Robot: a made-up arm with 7 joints.
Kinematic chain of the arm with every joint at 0, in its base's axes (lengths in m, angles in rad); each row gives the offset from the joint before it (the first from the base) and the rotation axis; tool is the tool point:
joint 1: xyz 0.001 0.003 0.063 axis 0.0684 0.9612 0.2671
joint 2: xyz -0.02 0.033 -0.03 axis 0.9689 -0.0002 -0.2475
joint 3: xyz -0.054 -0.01 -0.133 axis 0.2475 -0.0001 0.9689
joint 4: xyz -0.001 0.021 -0.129 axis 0.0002 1 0
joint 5: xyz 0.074 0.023 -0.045 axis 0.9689 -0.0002 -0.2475
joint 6: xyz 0.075 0.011 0.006 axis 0.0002 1 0
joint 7: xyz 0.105 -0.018 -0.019 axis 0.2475 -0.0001 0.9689
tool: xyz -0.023 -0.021 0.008
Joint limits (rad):
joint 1: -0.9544..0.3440
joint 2: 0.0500..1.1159
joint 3: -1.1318..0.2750
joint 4: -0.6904..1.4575
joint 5: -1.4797..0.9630
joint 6: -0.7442..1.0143
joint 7: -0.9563..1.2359
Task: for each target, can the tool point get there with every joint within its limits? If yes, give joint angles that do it. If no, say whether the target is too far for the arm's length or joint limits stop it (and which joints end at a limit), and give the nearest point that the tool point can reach.
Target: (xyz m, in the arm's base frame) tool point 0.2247 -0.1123 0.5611
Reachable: no: joint limits stop it (at a limit: joint 1, joint 2, joint 5, joint 7) | nearest point 0.1851 0.1069 0.2002 | short by 0.424 m
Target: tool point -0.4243 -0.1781 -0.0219
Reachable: no: joint limits stop it (at a limit: joint 1, joint 3, joint 4, joint 5, joint 6, joint 7) | nearest point -0.1287 -0.1067 -0.1424 | short by 0.327 m
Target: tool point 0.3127 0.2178 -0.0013
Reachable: yes | joints -0.5050 0.9633 0.1364 0.0271 -0.2546 -0.1964 1.0133
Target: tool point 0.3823 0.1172 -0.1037
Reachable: yes | joints -0.7507 0.5126 0.0794 0.0549 -0.6930 0.7913 0.9186
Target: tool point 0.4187 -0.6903 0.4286
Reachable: no: too far | nearest point 0.2555 -0.2177 0.0052 | short by 0.655 m
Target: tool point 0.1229 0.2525 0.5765
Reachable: no: joint limits stop it (at a limit: joint 1, joint 2, joint 3, joint 5, joint 7) | nearest point 0.1620 0.2332 0.2392 | short by 0.340 m
